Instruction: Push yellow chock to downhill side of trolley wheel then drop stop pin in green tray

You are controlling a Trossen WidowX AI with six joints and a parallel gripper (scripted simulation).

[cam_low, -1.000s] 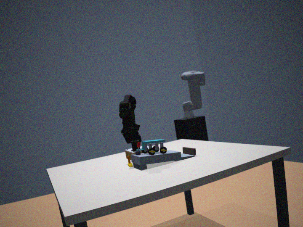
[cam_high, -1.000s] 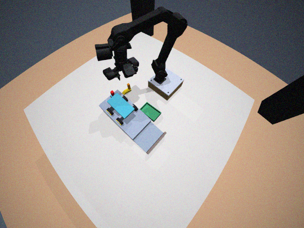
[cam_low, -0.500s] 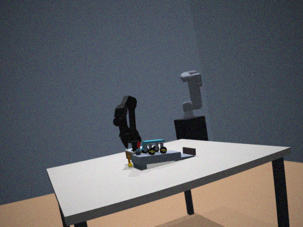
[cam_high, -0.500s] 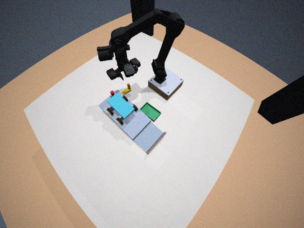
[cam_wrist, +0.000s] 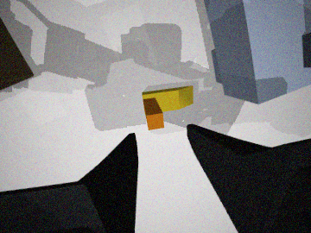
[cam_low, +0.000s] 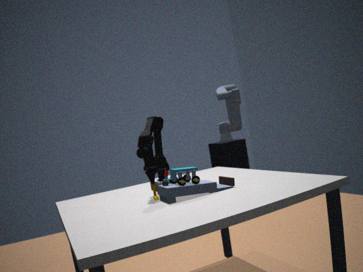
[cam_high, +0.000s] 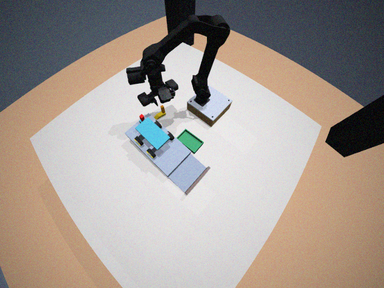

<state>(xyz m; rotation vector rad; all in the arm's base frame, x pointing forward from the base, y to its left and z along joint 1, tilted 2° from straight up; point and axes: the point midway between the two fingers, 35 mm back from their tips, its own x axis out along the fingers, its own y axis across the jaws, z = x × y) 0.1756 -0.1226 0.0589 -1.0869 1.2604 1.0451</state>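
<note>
My gripper tip is 60 mm above the yellow chock and 20 mm short of it. The rest, counted from my gripper tip: red-headed stop pin 130 mm ahead, 40 mm to the left, 40 mm above; trolley 150 mm ahead, 130 mm to the left, 20 mm above; grey ramp 150 mm ahead, 140 mm to the left, 40 mm below.
</note>
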